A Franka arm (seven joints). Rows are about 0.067 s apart.
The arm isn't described. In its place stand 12 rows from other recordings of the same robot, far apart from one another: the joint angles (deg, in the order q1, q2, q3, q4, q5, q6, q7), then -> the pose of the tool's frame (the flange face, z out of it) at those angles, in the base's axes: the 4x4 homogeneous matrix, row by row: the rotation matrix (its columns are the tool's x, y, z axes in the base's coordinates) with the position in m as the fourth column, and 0 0 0 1 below.
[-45.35, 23.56, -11.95, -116.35, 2.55, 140.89, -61.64] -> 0.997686 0.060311 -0.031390 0.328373; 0.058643 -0.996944 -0.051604 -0.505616; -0.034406 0.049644 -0.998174 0.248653; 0 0 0 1
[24.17, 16.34, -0.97, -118.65, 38.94, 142.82, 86.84] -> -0.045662 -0.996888 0.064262 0.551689; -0.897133 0.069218 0.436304 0.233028; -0.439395 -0.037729 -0.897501 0.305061; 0 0 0 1
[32.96, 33.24, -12.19, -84.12, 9.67, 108.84, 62.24] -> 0.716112 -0.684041 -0.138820 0.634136; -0.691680 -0.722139 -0.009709 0.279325; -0.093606 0.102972 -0.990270 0.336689; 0 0 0 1
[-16.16, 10.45, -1.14, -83.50, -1.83, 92.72, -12.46] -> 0.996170 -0.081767 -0.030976 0.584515; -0.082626 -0.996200 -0.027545 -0.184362; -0.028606 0.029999 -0.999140 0.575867; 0 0 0 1
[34.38, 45.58, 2.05, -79.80, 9.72, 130.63, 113.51] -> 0.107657 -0.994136 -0.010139 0.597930; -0.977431 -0.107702 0.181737 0.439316; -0.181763 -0.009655 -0.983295 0.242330; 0 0 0 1
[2.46, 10.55, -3.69, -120.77, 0.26, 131.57, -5.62] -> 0.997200 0.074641 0.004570 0.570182; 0.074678 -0.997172 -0.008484 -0.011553; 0.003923 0.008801 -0.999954 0.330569; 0 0 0 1
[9.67, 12.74, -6.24, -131.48, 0.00, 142.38, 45.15] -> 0.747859 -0.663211 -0.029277 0.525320; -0.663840 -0.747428 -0.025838 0.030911; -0.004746 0.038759 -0.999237 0.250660; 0 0 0 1
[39.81, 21.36, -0.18, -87.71, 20.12, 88.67, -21.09] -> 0.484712 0.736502 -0.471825 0.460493; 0.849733 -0.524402 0.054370 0.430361; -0.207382 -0.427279 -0.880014 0.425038; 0 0 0 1
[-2.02, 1.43, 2.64, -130.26, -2.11, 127.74, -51.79] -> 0.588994 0.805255 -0.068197 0.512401; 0.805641 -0.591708 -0.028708 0.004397; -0.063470 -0.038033 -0.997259 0.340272; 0 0 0 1
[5.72, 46.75, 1.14, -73.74, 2.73, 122.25, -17.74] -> 0.921251 0.388170 0.024898 0.745549; 0.386308 -0.920548 0.057941 0.088089; 0.045411 -0.043760 -0.998009 0.261589; 0 0 0 1
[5.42, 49.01, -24.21, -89.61, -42.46, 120.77, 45.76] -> 0.889116 -0.382167 -0.251835 0.648688; -0.423946 -0.480355 -0.767808 -0.213188; 0.172461 0.789435 -0.589110 0.173121; 0 0 0 1
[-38.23, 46.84, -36.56, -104.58, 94.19, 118.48, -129.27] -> 0.699086 -0.050602 0.713245 0.235277; -0.044030 -0.998646 -0.027694 -0.587276; 0.713681 -0.012044 -0.700368 0.143884; 0 0 0 1
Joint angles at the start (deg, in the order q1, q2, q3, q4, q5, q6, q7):
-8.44, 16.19, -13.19, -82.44, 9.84, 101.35, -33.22
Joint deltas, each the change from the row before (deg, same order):
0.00, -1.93, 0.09, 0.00, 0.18, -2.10, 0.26
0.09, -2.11, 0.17, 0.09, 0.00, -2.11, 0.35
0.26, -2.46, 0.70, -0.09, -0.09, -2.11, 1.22
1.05, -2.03, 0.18, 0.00, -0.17, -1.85, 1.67
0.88, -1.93, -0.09, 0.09, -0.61, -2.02, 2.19
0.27, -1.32, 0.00, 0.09, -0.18, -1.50, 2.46
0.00, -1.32, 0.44, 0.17, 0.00, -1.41, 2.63
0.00, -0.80, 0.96, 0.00, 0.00, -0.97, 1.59
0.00, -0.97, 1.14, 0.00, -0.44, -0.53, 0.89
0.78, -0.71, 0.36, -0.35, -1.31, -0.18, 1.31
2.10, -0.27, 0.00, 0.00, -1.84, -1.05, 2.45
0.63, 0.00, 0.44, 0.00, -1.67, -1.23, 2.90
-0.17, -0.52, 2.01, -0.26, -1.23, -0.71, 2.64
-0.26, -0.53, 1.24, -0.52, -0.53, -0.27, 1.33
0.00, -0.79, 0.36, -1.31, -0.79, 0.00, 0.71
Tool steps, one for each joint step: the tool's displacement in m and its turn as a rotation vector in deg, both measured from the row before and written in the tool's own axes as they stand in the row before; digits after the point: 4 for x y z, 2 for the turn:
-0.0073, -0.0068, -0.0185, 0.71, 0.16, 0.02
-0.0075, -0.0090, -0.0206, 0.49, 0.28, -0.14
-0.0063, -0.0160, -0.0215, 0.54, 0.37, 0.01
-0.0039, -0.0178, -0.0172, 0.35, 0.13, 0.19
-0.0071, -0.0131, -0.0169, -0.06, -0.23, 1.13
-0.0067, -0.0067, -0.0117, 0.17, -0.10, 2.01
-0.0063, -0.0082, -0.0121, 0.30, 0.10, 2.00
-0.0022, -0.0110, -0.0052, 0.35, -0.23, 0.54
-0.0023, -0.0120, -0.0072, -0.25, 0.17, -0.34
-0.0013, -0.0092, -0.0024, -1.06, -0.35, 0.22
0.0014, -0.0168, 0.0013, -1.30, -1.47, 0.47
-0.0005, -0.0072, 0.0027, -1.23, -1.68, 1.98
-0.0011, -0.0153, -0.0007, -0.97, -0.77, 0.92
-0.0020, -0.0084, -0.0001, -0.40, -0.38, 0.41
-0.0039, -0.0019, 0.0032, -0.62, -0.64, 0.46

